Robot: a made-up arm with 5 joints. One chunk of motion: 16 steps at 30 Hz.
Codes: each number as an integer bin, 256 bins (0 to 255) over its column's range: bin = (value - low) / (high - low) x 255, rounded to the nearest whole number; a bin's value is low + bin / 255 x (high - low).
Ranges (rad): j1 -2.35..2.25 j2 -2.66..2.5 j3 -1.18..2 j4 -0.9..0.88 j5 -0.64..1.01
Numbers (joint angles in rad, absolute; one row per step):
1: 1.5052 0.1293 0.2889 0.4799 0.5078
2: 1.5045 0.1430 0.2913 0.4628 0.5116
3: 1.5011 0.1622 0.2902 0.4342 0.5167
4: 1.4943 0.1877 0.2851 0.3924 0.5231
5: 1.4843 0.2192 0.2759 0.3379 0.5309
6: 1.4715 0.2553 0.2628 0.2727 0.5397
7: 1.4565 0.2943 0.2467 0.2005 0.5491
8: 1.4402 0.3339 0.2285 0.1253 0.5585
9: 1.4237 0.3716 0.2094 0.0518 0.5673
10: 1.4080 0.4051 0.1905 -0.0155 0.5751
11: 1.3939 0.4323 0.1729 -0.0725 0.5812
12: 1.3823 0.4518 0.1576 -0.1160 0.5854
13: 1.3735 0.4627 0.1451 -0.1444 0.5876
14: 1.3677 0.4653 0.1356 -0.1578 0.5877
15: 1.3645 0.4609 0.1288 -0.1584 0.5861
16: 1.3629 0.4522 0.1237 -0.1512 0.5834
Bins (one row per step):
1: 214 138 118 198 177
2: 214 139 118 195 178
3: 213 139 118 191 179
4: 213 141 117 185 180
5: 213 142 117 177 181
6: 212 144 116 168 182
7: 211 146 114 158 184
8: 210 148 113 147 185
9: 209 150 111 136 187
10: 208 151 110 127 188
11: 208 153 108 119 189
12: 207 154 107 112 189
13: 206 154 106 108 190
14: 206 154 105 106 190
15: 206 154 105 106 189
16: 206 154 105 107 189

